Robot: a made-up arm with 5 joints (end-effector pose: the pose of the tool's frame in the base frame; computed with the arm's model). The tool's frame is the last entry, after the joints.
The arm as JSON. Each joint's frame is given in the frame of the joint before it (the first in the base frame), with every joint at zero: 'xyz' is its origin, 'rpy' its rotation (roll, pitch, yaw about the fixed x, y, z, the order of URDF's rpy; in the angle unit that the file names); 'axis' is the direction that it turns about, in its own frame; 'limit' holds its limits. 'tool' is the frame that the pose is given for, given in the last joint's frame.
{
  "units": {
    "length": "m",
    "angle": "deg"
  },
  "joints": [
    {
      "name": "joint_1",
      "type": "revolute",
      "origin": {
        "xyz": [
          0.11,
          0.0,
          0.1
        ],
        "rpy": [
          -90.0,
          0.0,
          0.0
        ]
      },
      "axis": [
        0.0,
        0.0,
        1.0
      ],
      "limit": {
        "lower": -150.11,
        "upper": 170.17
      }
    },
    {
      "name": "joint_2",
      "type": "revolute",
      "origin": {
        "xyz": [
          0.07,
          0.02,
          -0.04
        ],
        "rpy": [
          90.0,
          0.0,
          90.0
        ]
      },
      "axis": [
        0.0,
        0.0,
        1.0
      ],
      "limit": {
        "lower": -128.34,
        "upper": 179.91
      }
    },
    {
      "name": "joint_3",
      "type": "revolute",
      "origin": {
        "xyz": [
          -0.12,
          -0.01,
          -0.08
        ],
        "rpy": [
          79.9,
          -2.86,
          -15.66
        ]
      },
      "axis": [
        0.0,
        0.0,
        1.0
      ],
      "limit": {
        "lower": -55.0,
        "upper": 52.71
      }
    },
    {
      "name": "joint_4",
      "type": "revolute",
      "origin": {
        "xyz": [
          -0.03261,
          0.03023,
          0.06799
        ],
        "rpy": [
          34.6,
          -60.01,
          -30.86
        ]
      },
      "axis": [
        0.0,
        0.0,
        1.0
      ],
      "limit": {
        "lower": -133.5,
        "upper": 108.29
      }
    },
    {
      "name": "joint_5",
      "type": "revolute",
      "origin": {
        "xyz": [
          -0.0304,
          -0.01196,
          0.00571
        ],
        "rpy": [
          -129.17,
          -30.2,
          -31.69
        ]
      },
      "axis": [
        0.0,
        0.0,
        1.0
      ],
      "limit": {
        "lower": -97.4,
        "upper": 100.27
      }
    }
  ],
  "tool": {
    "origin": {
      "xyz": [
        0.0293,
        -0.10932,
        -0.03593
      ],
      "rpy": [
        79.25,
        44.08,
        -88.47
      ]
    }
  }
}
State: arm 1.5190 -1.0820 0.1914 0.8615 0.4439
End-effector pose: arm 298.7 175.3 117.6 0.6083 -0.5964 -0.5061 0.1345
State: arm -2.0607 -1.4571 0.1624 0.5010 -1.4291
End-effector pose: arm 172.0 169.3 140.1 0.6348 0.7582 0.1043 0.1062
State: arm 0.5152 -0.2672 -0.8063 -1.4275 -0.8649
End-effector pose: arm 304.8 -159.5 153.9 0.1774 0.9164 -0.2093 -0.2914
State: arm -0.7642 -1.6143 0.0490 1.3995 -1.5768
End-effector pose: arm 72.8 116.7 6.7 0.2779 0.3920 0.4434 -0.7566
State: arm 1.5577 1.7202 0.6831 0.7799 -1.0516
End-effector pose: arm 99.9 -261.1 177.2 0.4642 -0.7649 -0.1368 -0.4250
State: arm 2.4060 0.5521 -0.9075 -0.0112 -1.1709
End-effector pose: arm 47.2 -73.3 -48.4 0.6127 -0.0932 0.4286 0.6575
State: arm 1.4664 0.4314 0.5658 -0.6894 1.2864
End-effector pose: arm 241.3 -182.7 222.4 0.3869 0.7298 -0.3609 0.4330
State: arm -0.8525 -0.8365 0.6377 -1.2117 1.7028
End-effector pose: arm -31.8 117.6 102.5 0.1964 -0.4534 -0.3405 0.8000
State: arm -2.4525 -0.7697 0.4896 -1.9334 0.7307
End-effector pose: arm 7.9 108.2 -108.0 0.1571 0.6063 0.5738 -0.5276
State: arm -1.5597 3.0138 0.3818 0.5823 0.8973
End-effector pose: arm 396.6 54.7 50.3 0.8312 0.4193 0.3640 -0.0266
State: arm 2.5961 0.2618 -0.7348 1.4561 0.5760
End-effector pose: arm 113.6 -188.5 -117.8 0.4828 -0.5783 0.5672 0.3328
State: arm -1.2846 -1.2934 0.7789 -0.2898 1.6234
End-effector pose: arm -15.3 73.8 17.6 0.1405 -0.5244 0.2659 0.7966
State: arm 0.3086 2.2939 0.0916 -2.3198 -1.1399
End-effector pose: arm 80.0 -49.7 -191.1 0.7758 -0.1004 0.5244 0.3361
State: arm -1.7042 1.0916 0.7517 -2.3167 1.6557
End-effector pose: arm -1.2 -282.6 62.3 0.2877 -0.3110 0.8804 -0.2132
